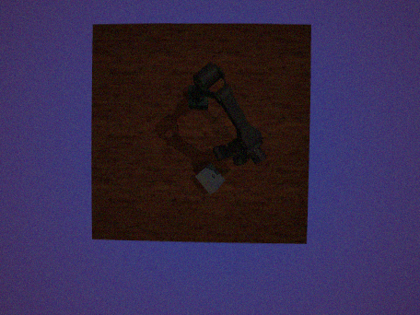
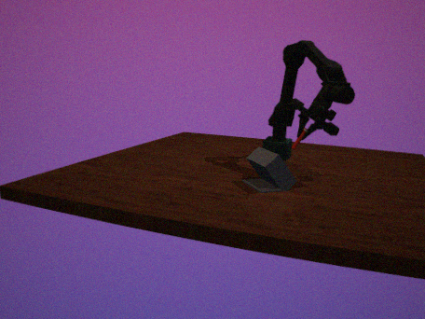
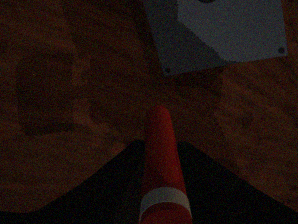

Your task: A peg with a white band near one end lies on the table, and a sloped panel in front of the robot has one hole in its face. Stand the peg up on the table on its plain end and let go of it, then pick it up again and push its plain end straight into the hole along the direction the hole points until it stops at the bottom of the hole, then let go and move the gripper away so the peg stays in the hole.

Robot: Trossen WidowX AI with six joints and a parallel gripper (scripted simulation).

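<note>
Right now my gripper tip is 120 mm short of the grey sloped panel, 90 mm to the left of it and 80 mm above it. Also, from my gripper tip: red peg (10 mm to the left, 10 mm above); then thin flat base plate (130 mm below, 130 mm ahead, 110 mm to the right).
</note>
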